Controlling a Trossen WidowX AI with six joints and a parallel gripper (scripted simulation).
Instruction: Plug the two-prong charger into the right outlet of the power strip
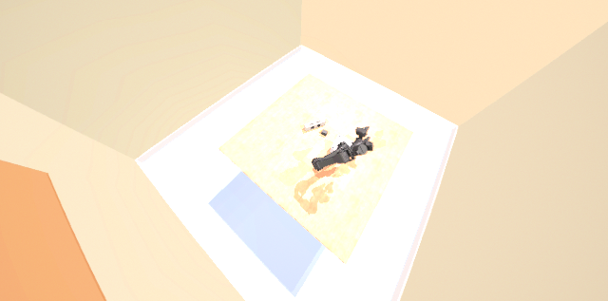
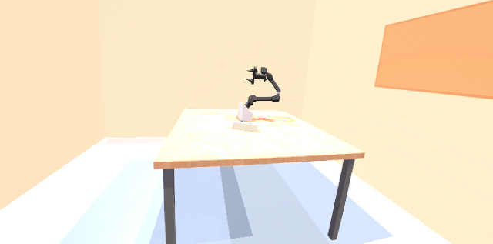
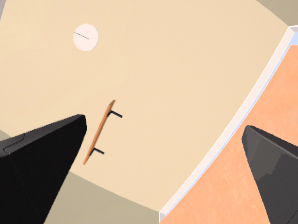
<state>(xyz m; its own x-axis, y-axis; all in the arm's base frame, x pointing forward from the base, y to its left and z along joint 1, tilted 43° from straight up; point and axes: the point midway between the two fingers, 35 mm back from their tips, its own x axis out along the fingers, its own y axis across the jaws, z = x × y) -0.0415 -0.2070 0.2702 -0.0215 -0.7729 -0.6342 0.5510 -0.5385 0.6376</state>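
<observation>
The black two-prong charger lies 430 mm below my gripper tip, 340 mm ahead of it and 40 mm to the right of it.
</observation>
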